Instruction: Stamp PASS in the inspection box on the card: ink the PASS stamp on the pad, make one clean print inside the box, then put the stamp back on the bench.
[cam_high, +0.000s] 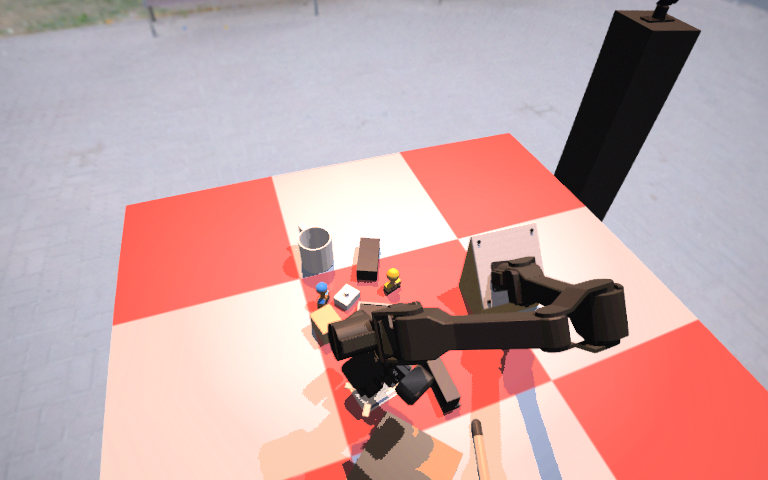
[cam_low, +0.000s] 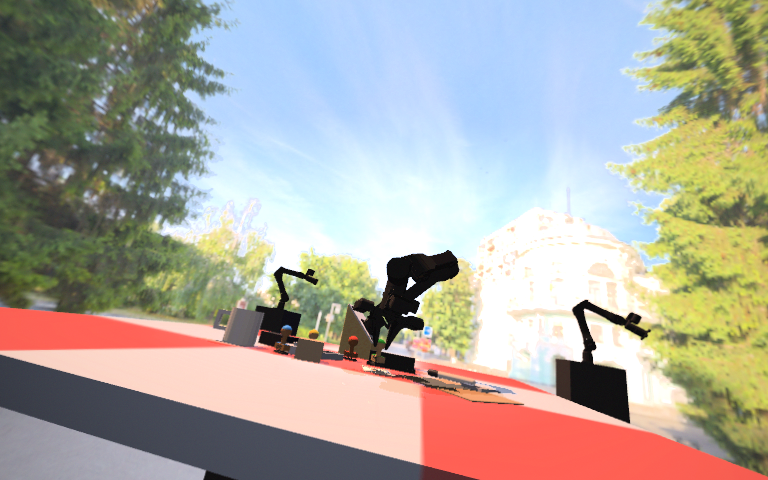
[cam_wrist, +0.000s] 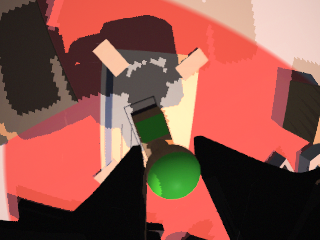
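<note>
My gripper tip is 60 mm above the card. Round my gripper tip: red-knobbed stamp 120 mm behind, 120 mm to the right, 30 mm below; then green-knobbed PASS stamp 10 mm behind, 20 mm below; then dark bar 120 mm behind, 10 mm to the left, 40 mm below.
</note>
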